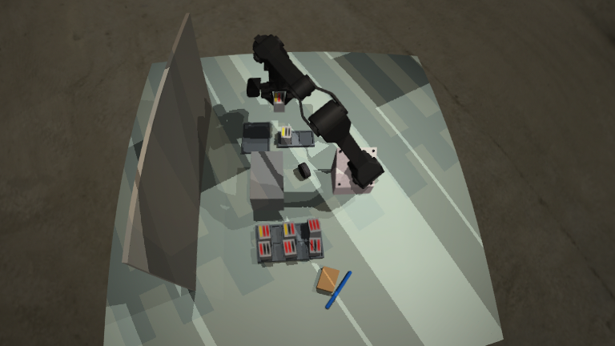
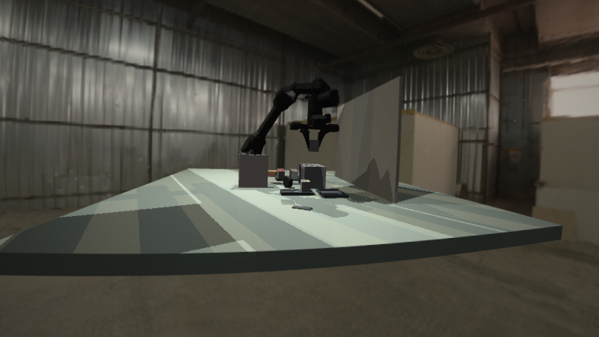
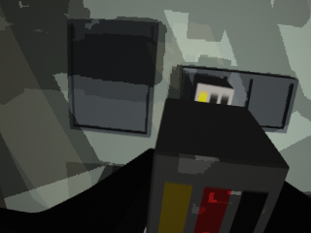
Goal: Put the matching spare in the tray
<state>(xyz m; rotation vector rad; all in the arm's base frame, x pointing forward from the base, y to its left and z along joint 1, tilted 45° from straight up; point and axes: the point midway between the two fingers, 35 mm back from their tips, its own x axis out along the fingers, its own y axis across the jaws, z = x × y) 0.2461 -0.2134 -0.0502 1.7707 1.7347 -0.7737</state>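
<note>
Right now the flat dark tray is 8 cm ahead of my gripper tip, 1 cm to the left of it and 18 cm below it. Round my gripper tip: small dark flat piece 7 cm behind, 19 cm to the right, 18 cm below; dark panel 28 cm ahead, 20 cm to the left, 4 cm above; grey mounted unit 4 cm ahead, 21 cm to the left, 13 cm below.
</note>
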